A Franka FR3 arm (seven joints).
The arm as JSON. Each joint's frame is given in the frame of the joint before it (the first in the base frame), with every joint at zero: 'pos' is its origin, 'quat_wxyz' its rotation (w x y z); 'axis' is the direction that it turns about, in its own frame. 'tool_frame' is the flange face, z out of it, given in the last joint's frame.
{
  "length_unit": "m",
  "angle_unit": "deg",
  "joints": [
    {
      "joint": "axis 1",
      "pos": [
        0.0,
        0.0,
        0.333
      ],
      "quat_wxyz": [
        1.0,
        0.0,
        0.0,
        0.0
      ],
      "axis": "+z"
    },
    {
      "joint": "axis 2",
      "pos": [
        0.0,
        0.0,
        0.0
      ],
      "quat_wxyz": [
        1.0,
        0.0,
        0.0,
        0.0
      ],
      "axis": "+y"
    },
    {
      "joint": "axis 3",
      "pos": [
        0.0,
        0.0,
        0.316
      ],
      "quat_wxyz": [
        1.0,
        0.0,
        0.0,
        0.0
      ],
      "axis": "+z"
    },
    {
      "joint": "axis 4",
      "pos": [
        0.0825,
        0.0,
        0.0
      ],
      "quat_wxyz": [
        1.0,
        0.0,
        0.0,
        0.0
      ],
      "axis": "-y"
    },
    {
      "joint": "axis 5",
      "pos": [
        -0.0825,
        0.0,
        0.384
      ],
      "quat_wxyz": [
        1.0,
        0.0,
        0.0,
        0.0
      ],
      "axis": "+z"
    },
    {
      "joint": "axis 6",
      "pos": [
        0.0,
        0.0,
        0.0
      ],
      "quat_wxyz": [
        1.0,
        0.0,
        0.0,
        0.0
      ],
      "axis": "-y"
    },
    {
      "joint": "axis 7",
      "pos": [
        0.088,
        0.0,
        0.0
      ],
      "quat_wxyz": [
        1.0,
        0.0,
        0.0,
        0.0
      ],
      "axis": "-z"
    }
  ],
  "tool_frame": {
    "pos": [
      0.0,
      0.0,
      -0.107
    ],
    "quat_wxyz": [
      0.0,
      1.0,
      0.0,
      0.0
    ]
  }
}
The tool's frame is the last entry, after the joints.
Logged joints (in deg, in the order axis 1, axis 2, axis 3, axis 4, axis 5, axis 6, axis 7), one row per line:
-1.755, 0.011, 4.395, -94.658, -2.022, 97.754, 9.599
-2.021, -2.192, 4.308, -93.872, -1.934, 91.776, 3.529
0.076, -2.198, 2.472, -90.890, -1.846, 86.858, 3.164
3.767, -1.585, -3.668, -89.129, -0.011, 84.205, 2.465
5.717, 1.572, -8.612, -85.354, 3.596, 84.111, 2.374
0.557, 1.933, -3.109, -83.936, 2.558, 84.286, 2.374
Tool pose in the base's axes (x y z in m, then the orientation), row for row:
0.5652, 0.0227, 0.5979, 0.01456, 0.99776, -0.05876, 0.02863
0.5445, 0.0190, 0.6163, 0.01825, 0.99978, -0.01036, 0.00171
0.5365, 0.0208, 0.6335, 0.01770, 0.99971, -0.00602, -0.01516
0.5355, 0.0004, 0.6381, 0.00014, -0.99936, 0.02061, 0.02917
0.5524, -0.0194, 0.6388, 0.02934, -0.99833, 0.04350, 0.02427
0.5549, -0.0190, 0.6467, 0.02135, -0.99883, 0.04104, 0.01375
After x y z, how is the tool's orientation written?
As a quaternion, w x y z.
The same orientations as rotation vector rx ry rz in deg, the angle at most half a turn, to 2 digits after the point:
177.95, -10.48, 5.11
177.90, -1.84, 0.30
177.95, -1.07, -2.70
-179.87, 3.71, 5.25
-176.42, 7.69, 4.29
-177.39, 7.29, 2.44

